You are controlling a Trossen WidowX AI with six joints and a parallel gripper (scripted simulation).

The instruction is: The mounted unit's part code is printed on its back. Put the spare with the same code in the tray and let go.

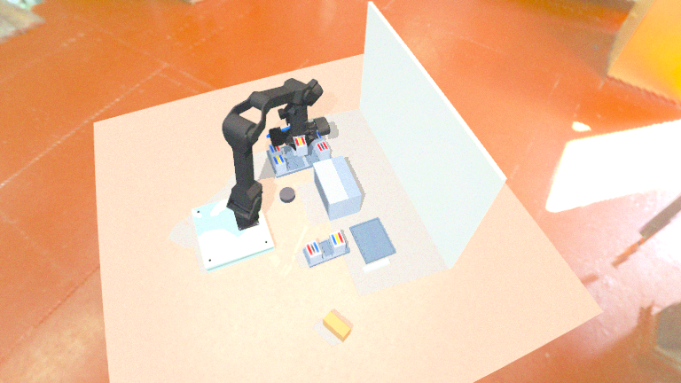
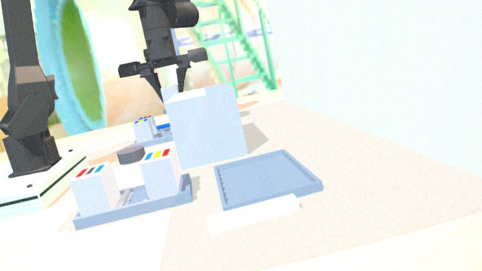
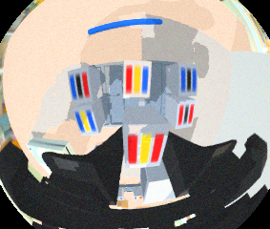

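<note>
Right now my gripper tip is 36 cm to the left of the grey tray, 10 cm short of it and 7 cm above it. Also, from my gripper tip: rack: 34 cm to the right, 7 cm below, 4 cm behind; black puck: 12 cm to the right, 9 cm behind, 7 cm below; mounted unit: 16 cm to the right, 6 cm ahead, 3 cm below.
</note>
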